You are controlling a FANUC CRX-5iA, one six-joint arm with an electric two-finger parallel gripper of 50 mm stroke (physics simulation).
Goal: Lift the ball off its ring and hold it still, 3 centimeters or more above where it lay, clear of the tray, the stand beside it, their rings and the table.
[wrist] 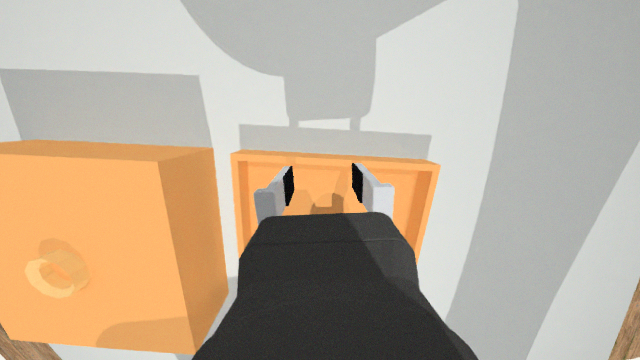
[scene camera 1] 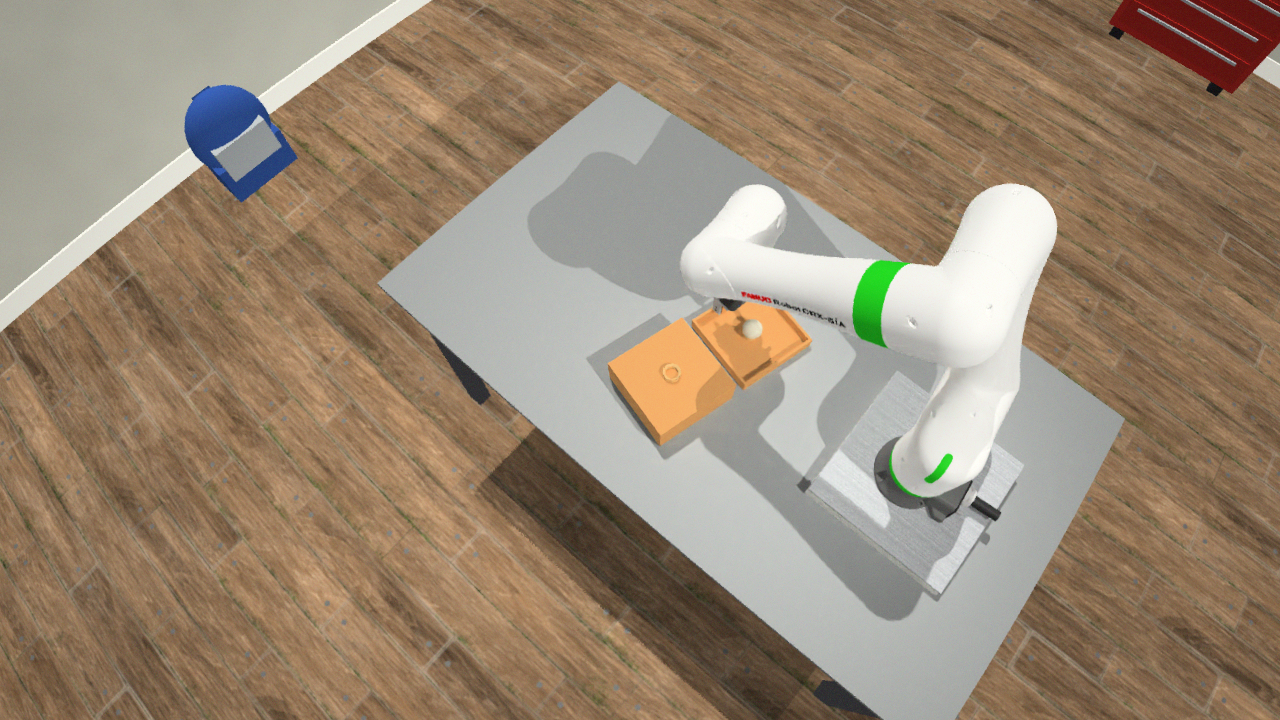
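The cream ball sits in the orange tray in the scene view; its ring is hidden under it. In the wrist view the ball does not show; the black gripper body covers that part of the tray. My gripper is open, with bare tray floor and a shadow showing between its fingers. It is above the tray; in the scene view the arm largely hides it. The orange stand is the taller block beside the tray, with an empty ring on top.
The grey table carries the tray and stand, which stand close together with a narrow gap. The arm's metal base plate is on the right part of the table. A blue bin and a red drawer cabinet stand on the floor beyond.
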